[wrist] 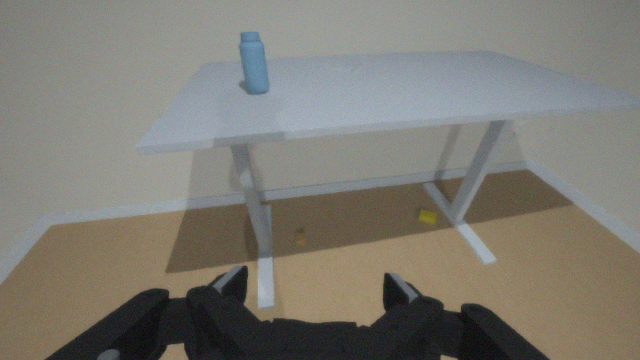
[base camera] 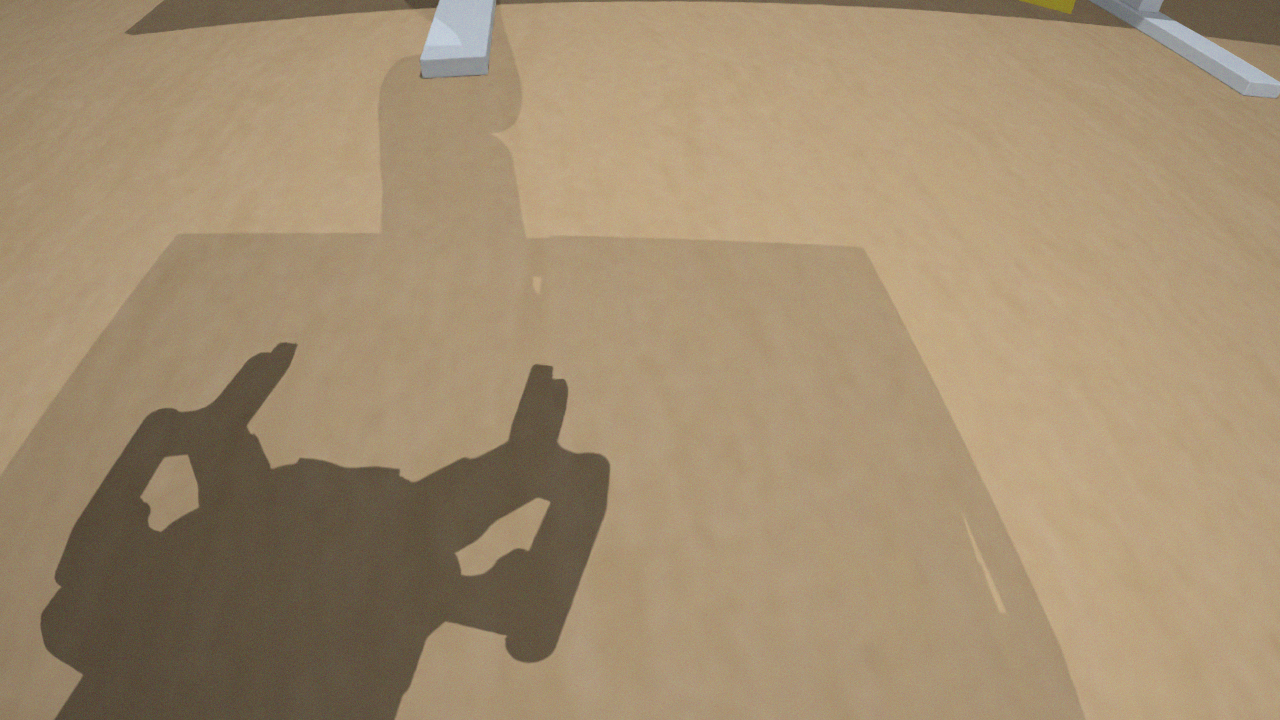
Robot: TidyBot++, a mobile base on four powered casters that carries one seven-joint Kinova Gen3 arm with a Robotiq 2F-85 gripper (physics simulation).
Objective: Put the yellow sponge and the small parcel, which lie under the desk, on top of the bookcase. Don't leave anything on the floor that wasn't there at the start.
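Frame: origin at the arm's base, x right, y ahead, z up, level; metres.
Seen in the pictures: gripper, fingertip midpoint: point(wrist: 315, 285).
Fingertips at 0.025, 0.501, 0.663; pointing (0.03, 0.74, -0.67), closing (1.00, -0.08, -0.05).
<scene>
A point is followed by its place in that frame, as x, y, z.
The yellow sponge point(wrist: 427, 216) @(0.772, 1.427, -0.351) point(base camera: 1054, 4) @(0.786, 1.411, -0.387) lies on the floor under the desk, beside the foot of the right leg; in the base camera view a part of it shows at the top edge. The small parcel point(wrist: 300, 238) @(-0.053, 1.302, -0.346), an orange-brown box, lies on the floor under the desk, to the right of the left leg. The desk point(wrist: 380, 100) @(0.234, 1.090, 0.554) has a pale grey top and two T-shaped legs. My gripper point(wrist: 315, 285) @(0.025, 0.501, 0.663) is open, with nothing between its fingers, and is in front of the desk. The bookcase does not show in either view.
A blue bottle point(wrist: 255, 67) @(-0.122, 1.161, 0.634) stands on the desk top near its left end. The left desk foot point(base camera: 454, 65) @(-0.216, 0.927, -0.381) point(wrist: 266, 285) and the right desk foot point(base camera: 1208, 58) @(0.964, 1.179, -0.375) point(wrist: 475, 242) reach forward along the floor. Walls stand behind and to the right of the desk. Shadows of the arm and gripper fall on the floor.
</scene>
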